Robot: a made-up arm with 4 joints.
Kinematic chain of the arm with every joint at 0, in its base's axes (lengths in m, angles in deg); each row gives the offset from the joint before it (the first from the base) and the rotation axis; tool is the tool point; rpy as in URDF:
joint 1: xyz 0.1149 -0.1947 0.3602 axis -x
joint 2: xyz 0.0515 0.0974 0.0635 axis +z
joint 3: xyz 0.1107 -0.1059 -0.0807 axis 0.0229 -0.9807 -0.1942
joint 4: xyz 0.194 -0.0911 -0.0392 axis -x
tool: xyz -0.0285 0.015 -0.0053 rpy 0 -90 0
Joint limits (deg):
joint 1: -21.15..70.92
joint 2: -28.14..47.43
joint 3: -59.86..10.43
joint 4: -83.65..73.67
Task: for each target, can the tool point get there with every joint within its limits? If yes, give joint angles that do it. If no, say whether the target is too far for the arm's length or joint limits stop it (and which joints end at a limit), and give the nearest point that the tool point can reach.
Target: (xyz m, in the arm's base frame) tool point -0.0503 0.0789 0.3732
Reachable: no: joint limits stop it (at a limit: joint 1, joint 2, joint 3) | nearest point 0.3997 -0.0188 0.2297 | short by 0.482 m
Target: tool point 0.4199 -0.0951 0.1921
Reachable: yes | joints -2.57 37.80 -51.90 -29.22
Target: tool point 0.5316 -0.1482 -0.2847
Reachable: no: too far | nearest point 0.4378 -0.1791 0.1442 | short by 0.440 m
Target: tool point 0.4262 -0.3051 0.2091
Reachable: yes | joints 62.02 35.43 -52.81 -67.02
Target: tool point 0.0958 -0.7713 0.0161
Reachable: no: too far | nearest point 0.2275 -0.3975 0.2392 | short by 0.455 m
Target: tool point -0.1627 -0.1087 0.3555
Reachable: no: joint limits stop it (at a limit: joint 1, joint 2, joint 3) | nearest point 0.2298 -0.2467 0.1334 | short by 0.472 m
